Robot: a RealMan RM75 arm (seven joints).
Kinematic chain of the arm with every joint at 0, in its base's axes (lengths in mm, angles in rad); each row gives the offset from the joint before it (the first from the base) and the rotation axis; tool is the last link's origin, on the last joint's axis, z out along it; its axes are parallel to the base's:
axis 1: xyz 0 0 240.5 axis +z
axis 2: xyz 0 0 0 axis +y
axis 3: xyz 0 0 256 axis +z
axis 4: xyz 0 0 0 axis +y
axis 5: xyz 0 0 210 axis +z
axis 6: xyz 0 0 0 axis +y
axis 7: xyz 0 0 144 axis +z
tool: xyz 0 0 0
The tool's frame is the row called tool.
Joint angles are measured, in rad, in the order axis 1, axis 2, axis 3, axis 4, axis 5, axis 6, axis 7. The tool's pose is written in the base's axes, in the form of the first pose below.
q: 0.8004 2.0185 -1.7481 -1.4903 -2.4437 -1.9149 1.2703
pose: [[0.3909 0.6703 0.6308 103.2], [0.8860 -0.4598 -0.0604 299.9], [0.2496 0.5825 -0.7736 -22.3], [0 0 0 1]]
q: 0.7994 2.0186 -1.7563 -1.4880 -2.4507 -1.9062 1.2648
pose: [[0.3811 0.6721 0.6348 104.1], [0.8895 -0.4537 -0.0536 300.4], [0.2520 0.5852 -0.7708 -23.7], [0 0 0 1]]
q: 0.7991 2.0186 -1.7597 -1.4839 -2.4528 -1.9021 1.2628
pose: [[0.3794 0.6713 0.6367 104.9], [0.8901 -0.4527 -0.0531 300.6], [0.2527 0.5869 -0.7692 -24.4], [0 0 0 1]]
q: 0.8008 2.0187 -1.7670 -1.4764 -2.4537 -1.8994 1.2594
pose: [[0.3759 0.6684 0.6418 106.0], [0.8924 -0.4478 -0.0562 300.4], [0.2499 0.5938 -0.7648 -25.8], [0 0 0 1]]
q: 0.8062 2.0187 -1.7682 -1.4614 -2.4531 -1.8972 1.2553
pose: [[0.3776 0.6638 0.6456 107.0], [0.8923 -0.4472 -0.0621 301.4], [0.2475 0.5995 -0.7612 -26.8], [0 0 0 1]]
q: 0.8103 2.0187 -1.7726 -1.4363 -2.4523 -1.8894 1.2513
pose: [[0.3847 0.6547 0.6507 110.1], [0.8897 -0.4507 -0.0726 302.6], [0.2457 0.6069 -0.7559 -29.0], [0 0 0 1]]
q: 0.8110 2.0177 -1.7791 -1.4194 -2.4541 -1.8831 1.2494
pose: [[0.3885 0.6460 0.6571 113.3], [0.8876 -0.4538 -0.0787 303.2], [0.2474 0.6138 -0.7497 -30.5], [0 0 0 1]]
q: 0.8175 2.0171 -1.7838 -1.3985 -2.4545 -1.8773 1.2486
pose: [[0.3922 0.6373 0.6633 115.3], [0.8856 -0.4567 -0.0848 304.5], [0.2489 0.6207 -0.7435 -32.1], [0 0 0 1]]
